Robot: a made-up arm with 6 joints.
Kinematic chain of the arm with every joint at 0, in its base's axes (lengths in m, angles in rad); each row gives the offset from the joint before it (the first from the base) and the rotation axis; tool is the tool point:
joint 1: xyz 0 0 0.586 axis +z
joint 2: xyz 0.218 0 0 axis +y
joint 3: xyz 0 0 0.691 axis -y
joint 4: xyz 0 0 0.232 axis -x
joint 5: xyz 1.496 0 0 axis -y
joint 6: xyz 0.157 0 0 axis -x
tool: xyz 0 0 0
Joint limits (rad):
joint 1: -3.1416..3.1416
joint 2: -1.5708..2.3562
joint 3: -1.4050..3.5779
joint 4: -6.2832..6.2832
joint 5: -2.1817..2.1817
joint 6: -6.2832..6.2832
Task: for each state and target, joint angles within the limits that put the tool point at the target. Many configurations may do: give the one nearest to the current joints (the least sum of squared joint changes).
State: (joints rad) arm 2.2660 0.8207 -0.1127 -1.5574 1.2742 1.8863
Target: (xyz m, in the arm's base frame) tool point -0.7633 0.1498 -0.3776
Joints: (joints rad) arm 3.1416 0.6320 -0.9732 -1.8486 1.4460 1.8863
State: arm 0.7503 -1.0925 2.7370 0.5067 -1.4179 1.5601
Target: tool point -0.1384 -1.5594 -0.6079
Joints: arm 1.4450 -1.5708 2.3126 0.5790 -0.7461 1.5601
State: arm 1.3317 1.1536 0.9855 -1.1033 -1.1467 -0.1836
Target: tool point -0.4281 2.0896 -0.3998
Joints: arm 1.7137 1.5605 0.7705 -1.1017 -1.1213 -0.1836
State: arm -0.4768 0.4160 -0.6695 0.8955 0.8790 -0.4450
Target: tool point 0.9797 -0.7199 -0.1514
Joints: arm -0.7153 0.2702 -0.9696 0.9087 0.9274 -0.4450
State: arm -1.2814 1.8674 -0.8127 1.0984 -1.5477 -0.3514
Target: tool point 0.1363 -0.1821 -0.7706
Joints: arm -0.4955 1.6096 -0.5184 0.6533 -1.5460 -0.3514
